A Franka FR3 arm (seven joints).
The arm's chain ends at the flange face. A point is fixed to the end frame.
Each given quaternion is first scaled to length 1.
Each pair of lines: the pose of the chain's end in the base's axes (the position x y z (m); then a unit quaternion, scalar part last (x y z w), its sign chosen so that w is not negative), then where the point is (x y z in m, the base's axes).
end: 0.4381 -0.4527 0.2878 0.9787 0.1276 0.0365 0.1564
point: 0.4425 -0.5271 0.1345
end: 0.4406 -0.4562 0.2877 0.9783 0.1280 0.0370 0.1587
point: 0.4453 -0.5313 0.1347
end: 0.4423 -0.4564 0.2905 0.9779 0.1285 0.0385 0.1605
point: 0.4476 -0.5320 0.1378
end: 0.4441 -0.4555 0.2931 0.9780 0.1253 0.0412 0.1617
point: 0.4500 -0.5313 0.1405
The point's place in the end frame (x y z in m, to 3 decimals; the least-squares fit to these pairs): -0.020 0.021 0.168
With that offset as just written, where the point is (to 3 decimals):
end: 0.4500 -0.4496 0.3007 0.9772 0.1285 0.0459 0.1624
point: 0.458 -0.525 0.148
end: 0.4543 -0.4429 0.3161 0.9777 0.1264 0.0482 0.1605
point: 0.463 -0.518 0.163
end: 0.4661 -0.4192 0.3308 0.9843 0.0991 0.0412 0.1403
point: 0.469 -0.488 0.175
